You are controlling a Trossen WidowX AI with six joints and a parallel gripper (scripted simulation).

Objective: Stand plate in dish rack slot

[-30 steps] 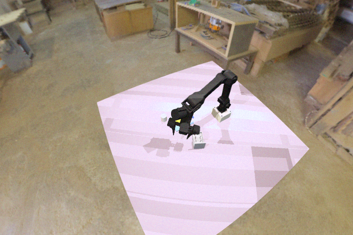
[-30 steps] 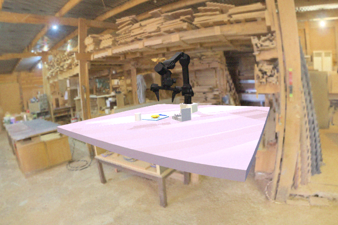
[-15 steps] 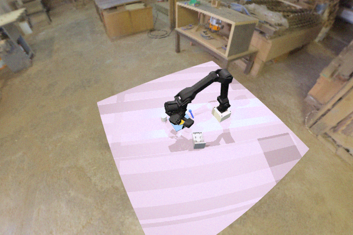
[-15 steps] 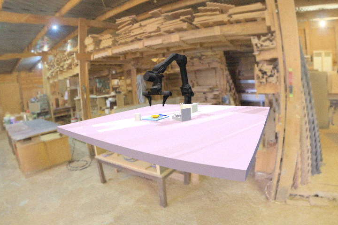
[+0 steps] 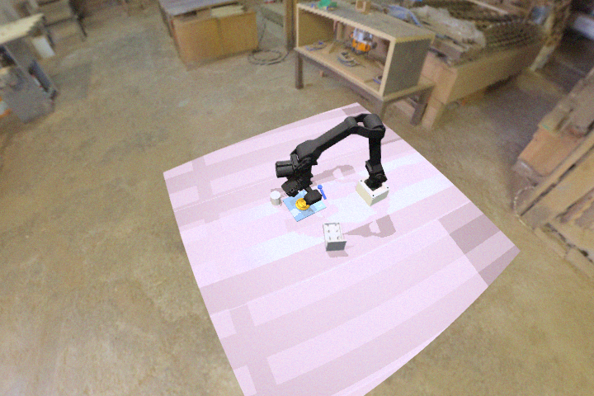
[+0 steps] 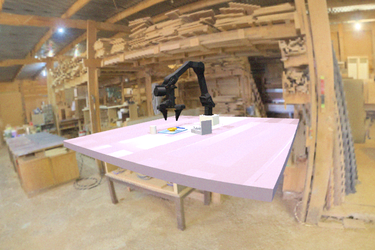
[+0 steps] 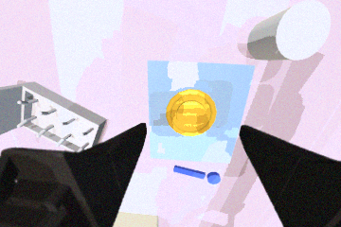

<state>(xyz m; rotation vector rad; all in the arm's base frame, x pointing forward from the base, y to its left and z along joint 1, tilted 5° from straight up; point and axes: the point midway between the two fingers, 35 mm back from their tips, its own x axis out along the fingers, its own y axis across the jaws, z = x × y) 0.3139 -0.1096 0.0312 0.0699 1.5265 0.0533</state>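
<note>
Now: gripper tip 6 cm above the yellow plate and 1 cm past it. Round my gripper tip: blue spoon: 13 cm behind, 7 cm below, 3 cm to the right; light blue mat: 7 cm below, 2 cm behind, 1 cm to the right; white cup: 9 cm to the right, 8 cm ahead, 5 cm below.
</note>
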